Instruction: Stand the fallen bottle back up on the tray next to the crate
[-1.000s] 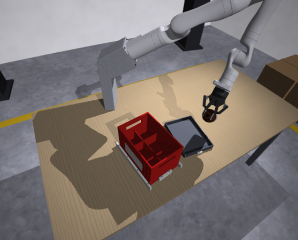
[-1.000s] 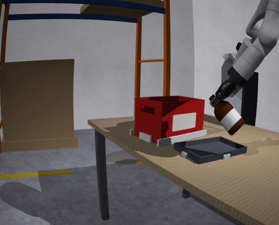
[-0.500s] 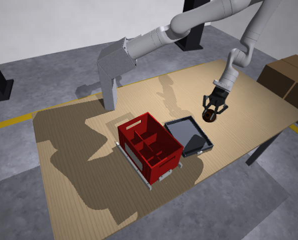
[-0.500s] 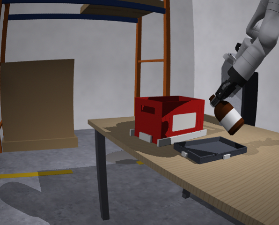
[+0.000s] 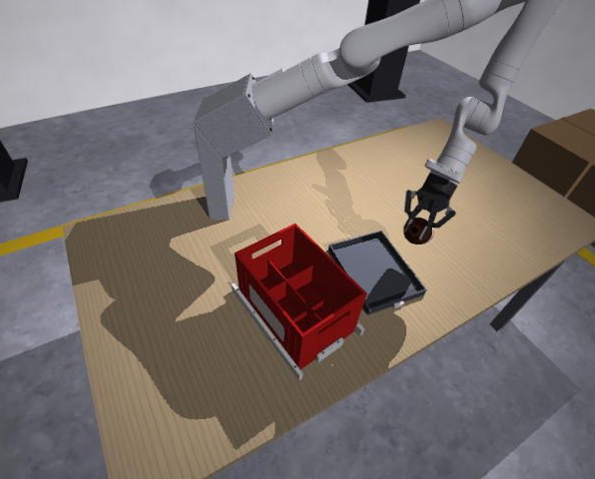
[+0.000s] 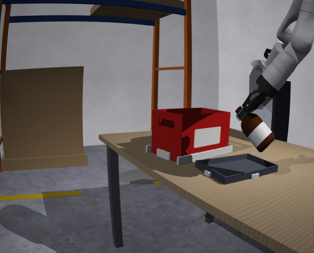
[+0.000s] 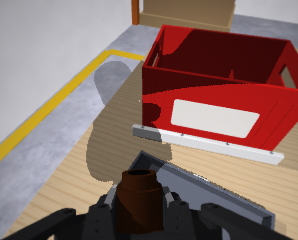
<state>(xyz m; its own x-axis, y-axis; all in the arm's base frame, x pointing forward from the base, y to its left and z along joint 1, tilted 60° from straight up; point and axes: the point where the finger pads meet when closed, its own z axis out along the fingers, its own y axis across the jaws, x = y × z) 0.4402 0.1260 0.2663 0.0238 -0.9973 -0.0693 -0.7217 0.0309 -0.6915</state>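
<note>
My hand is 3 cm to the right of the brown bottle, 3 cm above it and 2 cm past it. The rest, counted from my hand: dark grey tray (19 cm below, 5 cm to the right, 4 cm behind); then red crate (33 cm to the right, 12 cm below, 2 cm ahead).
</note>
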